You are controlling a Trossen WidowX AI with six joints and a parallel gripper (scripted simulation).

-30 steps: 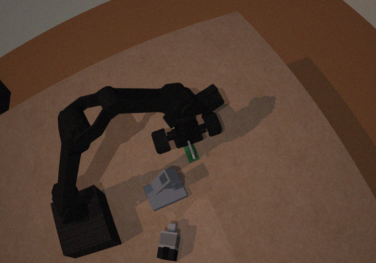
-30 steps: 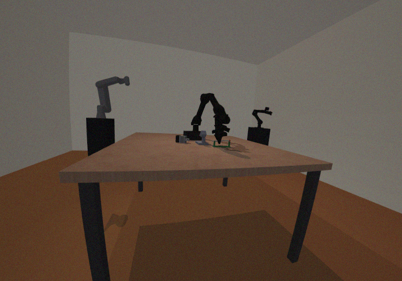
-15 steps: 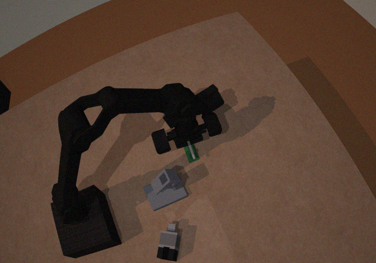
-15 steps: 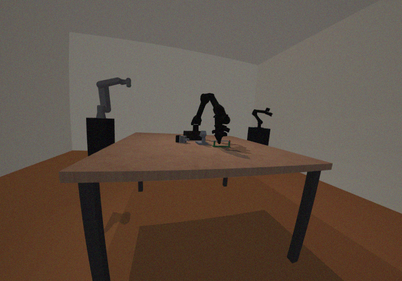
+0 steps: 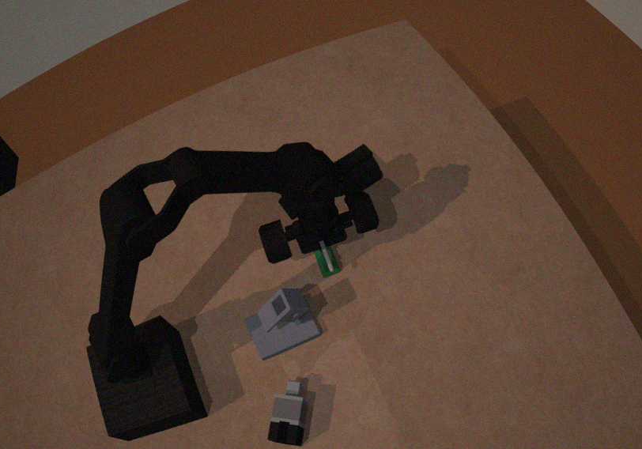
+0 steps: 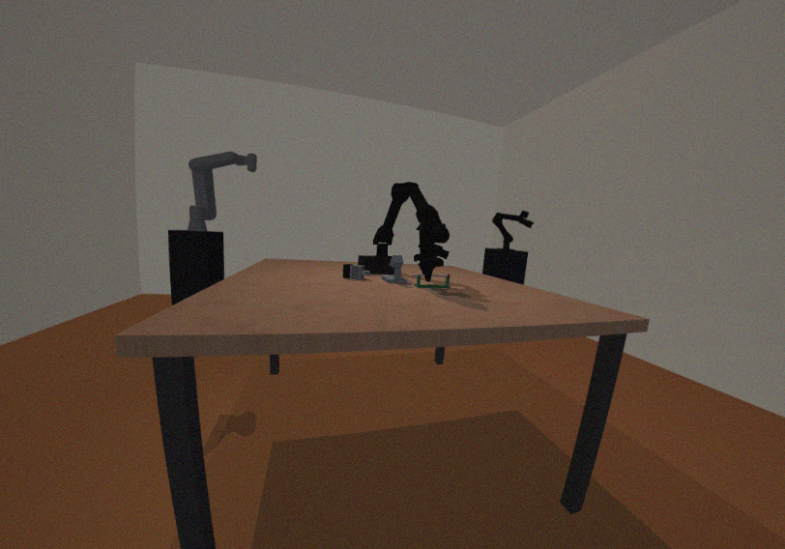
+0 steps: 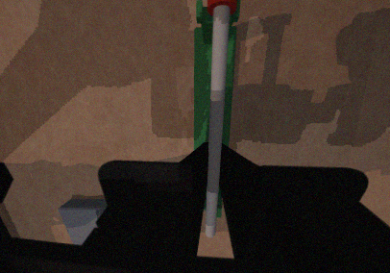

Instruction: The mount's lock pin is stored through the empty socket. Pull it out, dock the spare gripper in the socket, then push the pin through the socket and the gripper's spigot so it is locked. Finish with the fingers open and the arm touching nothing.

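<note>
The green cradle lies 2 cm to the left of my gripper tip. Also, from my gripper tip: spare gripper: 14 cm behind, 28 cm to the right, 1 cm above; then grey mount: 9 cm behind, 11 cm to the right, 3 cm above.
</note>
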